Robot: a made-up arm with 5 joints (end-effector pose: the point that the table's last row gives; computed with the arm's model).
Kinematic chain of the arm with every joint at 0, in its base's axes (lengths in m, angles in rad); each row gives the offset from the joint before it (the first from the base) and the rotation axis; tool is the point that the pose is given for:
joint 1: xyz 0 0 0.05 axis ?
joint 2: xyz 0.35 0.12 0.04 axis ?
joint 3: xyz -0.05 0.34 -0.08 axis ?
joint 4: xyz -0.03 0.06 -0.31 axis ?
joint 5: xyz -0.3 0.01 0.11 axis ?
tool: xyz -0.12 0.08 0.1
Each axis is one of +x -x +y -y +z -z.
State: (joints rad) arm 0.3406 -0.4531 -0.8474 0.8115 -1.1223
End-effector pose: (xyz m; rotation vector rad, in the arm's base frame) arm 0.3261 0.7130 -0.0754 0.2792 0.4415 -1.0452
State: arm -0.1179 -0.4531 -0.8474 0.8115 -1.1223
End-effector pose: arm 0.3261 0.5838 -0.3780 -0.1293 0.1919 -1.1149
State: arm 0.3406 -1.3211 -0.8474 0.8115 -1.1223
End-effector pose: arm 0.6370 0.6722 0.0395 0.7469 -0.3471 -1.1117
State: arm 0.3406 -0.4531 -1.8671 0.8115 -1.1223
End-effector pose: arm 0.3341 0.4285 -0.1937 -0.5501 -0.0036 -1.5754
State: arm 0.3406 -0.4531 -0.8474 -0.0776 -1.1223
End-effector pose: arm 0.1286 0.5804 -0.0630 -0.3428 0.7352 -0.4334
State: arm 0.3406 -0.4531 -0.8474 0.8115 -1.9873
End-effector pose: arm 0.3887 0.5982 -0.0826 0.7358 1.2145 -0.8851
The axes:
joint 1: +x
joint 2: +y
joint 3: +x
joint 4: -z
joint 5: -y

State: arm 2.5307 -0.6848 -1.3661 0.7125 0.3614
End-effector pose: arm 0.4016 0.0122 0.7643 0.7506 0.4030 -1.4351
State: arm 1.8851 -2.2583 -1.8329 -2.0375 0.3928
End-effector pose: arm 0.0698 0.0025 0.4825 0.4096 -0.1312 -0.2685
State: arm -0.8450 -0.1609 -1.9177 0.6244 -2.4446
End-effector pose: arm 0.2425 -0.0153 -0.2289 -0.5562 0.0782 -2.2471
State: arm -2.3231 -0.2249 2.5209 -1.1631 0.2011
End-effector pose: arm 0.0570 -0.6707 -0.3936 0.4067 -0.1345 1.2713
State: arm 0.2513 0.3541 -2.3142 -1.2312 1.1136
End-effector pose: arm 0.1747 0.3563 0.6232 -0.7910 0.6687 1.6923
